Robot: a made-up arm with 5 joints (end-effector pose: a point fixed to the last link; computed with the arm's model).
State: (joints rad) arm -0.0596 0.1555 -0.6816 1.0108 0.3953
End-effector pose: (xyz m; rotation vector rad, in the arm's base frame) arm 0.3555 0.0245 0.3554 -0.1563 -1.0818 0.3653
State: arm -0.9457 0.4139 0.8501 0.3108 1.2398
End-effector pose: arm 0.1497 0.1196 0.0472 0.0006 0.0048 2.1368
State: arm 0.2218 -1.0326 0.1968 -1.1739 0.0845
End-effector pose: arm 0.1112 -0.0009 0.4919 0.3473 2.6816 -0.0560
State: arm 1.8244 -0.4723 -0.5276 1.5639 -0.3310
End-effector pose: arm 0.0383 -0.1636 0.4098 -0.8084 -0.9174 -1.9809
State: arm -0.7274 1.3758 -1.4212 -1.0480 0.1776
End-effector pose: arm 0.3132 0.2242 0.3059 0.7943 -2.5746 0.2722
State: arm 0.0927 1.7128 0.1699 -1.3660 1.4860
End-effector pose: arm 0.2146 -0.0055 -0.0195 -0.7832 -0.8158 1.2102
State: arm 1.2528 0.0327 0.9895 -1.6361 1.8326
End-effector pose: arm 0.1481 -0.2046 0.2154 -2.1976 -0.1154 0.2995
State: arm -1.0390 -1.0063 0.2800 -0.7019 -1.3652
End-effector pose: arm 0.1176 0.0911 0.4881 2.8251 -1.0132 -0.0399
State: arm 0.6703 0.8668 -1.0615 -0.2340 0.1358
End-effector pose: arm 0.3546 -0.2137 0.3355 -0.7465 -1.8761 -0.3729
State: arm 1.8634 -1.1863 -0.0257 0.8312 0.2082
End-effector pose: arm 0.0546 -0.0868 0.4668 -1.8017 -1.1279 -1.0827
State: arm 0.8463 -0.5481 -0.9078 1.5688 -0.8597
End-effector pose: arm 0.1446 -0.0696 0.4670 0.0505 -1.6266 -1.4015
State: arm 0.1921 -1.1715 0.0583 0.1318 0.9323
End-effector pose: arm 0.1460 -0.0065 0.5010 -1.3189 -2.2110 0.2648
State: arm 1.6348 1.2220 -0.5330 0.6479 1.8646
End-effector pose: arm 0.0628 -0.2746 0.0441 -0.2314 0.0360 0.1803
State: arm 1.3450 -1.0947 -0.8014 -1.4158 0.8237
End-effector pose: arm 0.0391 0.1805 0.4248 1.2360 0.6927 -0.4727
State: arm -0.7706 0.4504 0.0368 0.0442 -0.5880
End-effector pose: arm 0.2928 0.2242 0.1733 0.6730 -0.7931 0.1216
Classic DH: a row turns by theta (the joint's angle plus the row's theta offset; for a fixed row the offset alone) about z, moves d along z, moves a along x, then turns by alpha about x. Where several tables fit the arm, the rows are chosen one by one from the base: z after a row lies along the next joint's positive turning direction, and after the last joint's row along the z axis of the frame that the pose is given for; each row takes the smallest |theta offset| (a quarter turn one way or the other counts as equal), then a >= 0, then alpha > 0; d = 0 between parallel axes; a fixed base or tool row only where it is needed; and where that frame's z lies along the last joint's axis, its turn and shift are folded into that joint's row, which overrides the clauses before.
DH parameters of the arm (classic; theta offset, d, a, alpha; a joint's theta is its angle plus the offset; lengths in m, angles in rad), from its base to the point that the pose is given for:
base (fixed): 0 0 0.0728 3.1416
joint 1: 0 -0.2204 0.0293 1.5708
joint 2: -1.3274 0 0.0909 0
joint 3: 1.2892 0 0.17 0
joint 4: -1.5326 0.0076 0 1.5708
joint 5: -0.0487 -0.0852 0 0

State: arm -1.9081 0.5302 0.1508 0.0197 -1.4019
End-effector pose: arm -0.0317 0.2749 0.1286 0.8722 0.0951 0.4281
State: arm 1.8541 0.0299 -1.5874 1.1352 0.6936
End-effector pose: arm 0.0445 -0.1244 0.5128 -1.9725 -0.6565 -0.7645
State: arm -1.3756 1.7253 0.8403 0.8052 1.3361
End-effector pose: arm 0.0442 -0.1053 0.1066 -0.0994 2.2516 1.7376
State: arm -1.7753 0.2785 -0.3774 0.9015 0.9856
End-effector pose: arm 0.0040 0.2944 0.2612 0.4269 -0.9581 2.5355
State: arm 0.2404 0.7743 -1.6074 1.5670 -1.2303
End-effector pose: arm 0.3459 -0.0591 0.3412 0.4559 -0.7975 -1.4225
